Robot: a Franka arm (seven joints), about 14 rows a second.
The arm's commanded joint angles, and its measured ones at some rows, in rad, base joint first. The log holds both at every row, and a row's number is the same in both.
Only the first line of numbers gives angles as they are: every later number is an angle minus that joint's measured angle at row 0.
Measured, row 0:
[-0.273 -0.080 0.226 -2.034 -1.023 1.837 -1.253]
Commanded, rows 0 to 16:
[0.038 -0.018 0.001 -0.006 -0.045 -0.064 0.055]
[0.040 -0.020 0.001 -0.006 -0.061 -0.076 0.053]
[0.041 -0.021 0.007 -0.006 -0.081 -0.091 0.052]
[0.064 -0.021 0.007 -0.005 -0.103 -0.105 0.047]
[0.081 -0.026 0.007 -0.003 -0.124 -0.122 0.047]
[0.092 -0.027 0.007 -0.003 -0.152 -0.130 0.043]
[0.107 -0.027 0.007 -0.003 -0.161 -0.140 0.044]
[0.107 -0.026 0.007 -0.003 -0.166 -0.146 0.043]
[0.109 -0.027 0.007 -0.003 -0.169 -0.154 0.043]
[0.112 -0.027 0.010 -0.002 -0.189 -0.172 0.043]
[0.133 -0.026 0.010 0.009 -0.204 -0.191 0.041]
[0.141 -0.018 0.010 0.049 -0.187 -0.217 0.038]
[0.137 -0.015 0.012 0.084 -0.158 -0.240 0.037]
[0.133 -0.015 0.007 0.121 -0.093 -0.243 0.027]
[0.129 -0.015 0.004 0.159 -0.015 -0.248 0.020]
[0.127 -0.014 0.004 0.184 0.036 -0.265 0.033]
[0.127 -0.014 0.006 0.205 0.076 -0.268 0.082]
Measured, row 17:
[0.135 -0.018 0.000 0.145 -0.003 -0.242 0.040]
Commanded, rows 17 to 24:
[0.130 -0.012 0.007 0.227 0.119 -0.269 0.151]
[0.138 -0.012 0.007 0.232 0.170 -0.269 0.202]
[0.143 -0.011 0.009 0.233 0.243 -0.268 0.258]
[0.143 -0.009 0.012 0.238 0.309 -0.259 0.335]
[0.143 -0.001 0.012 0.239 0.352 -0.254 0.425]
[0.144 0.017 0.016 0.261 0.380 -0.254 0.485]
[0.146 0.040 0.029 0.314 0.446 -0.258 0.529]
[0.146 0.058 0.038 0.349 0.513 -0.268 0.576]
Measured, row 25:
[0.149 0.006 0.019 0.249 0.414 -0.247 0.490]
